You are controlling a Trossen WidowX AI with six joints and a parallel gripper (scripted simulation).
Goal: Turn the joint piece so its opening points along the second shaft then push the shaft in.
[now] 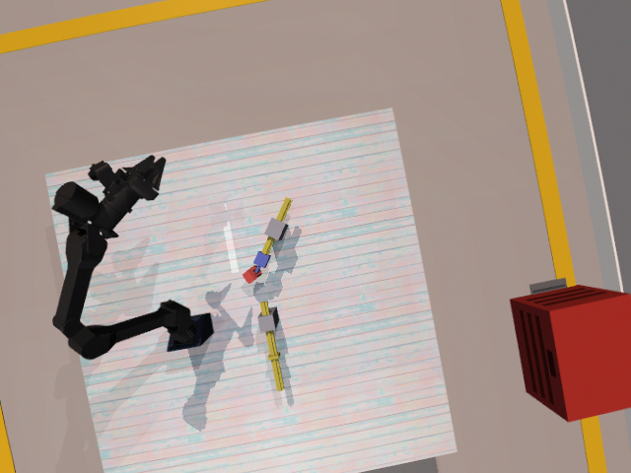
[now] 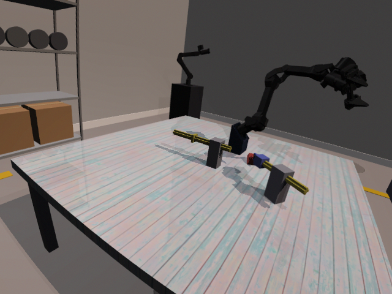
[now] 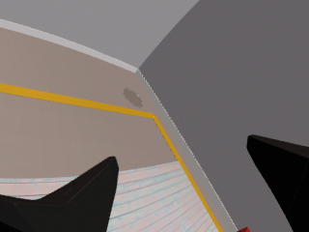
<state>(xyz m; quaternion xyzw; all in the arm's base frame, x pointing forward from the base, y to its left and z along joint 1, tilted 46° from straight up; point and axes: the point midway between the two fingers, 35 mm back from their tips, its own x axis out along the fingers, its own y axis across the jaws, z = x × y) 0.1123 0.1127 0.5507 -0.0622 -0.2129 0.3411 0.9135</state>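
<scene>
The red joint piece lies 34 cm to the right of my gripper tip, 33 cm below it and 12 cm ahead of it.
</scene>
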